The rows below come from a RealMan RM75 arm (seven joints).
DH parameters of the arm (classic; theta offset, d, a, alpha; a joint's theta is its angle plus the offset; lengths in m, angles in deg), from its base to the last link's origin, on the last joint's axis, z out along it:
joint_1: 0 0.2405 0 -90
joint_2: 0 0 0 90
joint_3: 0 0.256 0 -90
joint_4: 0 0 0 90
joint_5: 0 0.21 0 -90
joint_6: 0 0 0 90
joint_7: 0 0.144 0 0
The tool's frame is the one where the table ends.
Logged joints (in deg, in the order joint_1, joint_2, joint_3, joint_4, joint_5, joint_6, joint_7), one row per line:
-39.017, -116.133, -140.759, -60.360, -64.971, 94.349, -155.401
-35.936, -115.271, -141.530, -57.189, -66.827, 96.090, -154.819
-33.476, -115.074, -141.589, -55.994, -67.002, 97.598, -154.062
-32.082, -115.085, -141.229, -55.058, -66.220, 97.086, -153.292
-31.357, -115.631, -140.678, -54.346, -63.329, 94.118, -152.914
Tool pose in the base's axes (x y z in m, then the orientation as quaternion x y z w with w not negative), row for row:
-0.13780, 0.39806, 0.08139, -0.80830, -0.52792, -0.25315, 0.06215
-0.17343, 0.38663, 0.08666, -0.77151, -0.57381, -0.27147, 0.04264
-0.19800, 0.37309, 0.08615, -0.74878, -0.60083, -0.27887, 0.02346
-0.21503, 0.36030, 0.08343, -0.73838, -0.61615, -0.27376, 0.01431
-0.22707, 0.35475, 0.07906, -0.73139, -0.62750, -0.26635, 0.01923
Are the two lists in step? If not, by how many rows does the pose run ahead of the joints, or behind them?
The pose runs 1 row behind the joints: the pose in row i belongs to the joints in row i - 1.
